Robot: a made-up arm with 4 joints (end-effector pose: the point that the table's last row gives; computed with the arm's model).
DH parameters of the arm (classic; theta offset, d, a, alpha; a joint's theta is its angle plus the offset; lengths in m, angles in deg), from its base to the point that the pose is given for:
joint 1: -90 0.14 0.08 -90
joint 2: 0 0.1 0.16 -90
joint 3: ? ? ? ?
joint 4: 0 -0.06 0.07 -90
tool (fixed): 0 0.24 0 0
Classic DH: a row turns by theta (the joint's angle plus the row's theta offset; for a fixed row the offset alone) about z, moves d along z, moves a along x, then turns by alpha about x.
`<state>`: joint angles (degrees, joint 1 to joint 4).
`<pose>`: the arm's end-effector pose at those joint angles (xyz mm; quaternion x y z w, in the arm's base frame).
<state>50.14 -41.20 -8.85 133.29</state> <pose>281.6 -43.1 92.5 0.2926 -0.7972 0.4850 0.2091</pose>
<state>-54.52 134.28 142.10 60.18</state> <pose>33.1 -41.2 -160.1 0.3828 0.5799 -0.6661 0.2711</pose>
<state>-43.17 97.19 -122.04 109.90</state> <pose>14.7 -32.6 -18.9 -0.3994 0.8453 -0.1622 0.3156</pose>
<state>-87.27 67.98 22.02 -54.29</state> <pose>-212.1 -611.4 -116.1 0.7275 -0.0493 -0.3869 0.5644</pose>
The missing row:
joint 3: -90 0.03 0.28 -90
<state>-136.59 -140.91 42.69 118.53</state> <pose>-137.5 -97.5 292.9 -0.6163 0.3501 0.3820 0.5930</pose>
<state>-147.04 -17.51 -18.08 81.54</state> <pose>-186.7 45.9 237.1 -0.5974 -0.1638 -0.6626 0.4210</pose>
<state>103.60 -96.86 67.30 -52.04</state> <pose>-136.3 330.3 737.6 -0.1440 -0.3936 0.1597 0.8938</pose>
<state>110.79 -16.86 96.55 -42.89</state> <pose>600.5 338.4 424.9 -0.0126 0.2263 0.1268 0.9657</pose>
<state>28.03 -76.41 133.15 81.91</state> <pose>126.0 -6.7 389.6 0.4853 0.7739 0.4049 0.0392</pose>
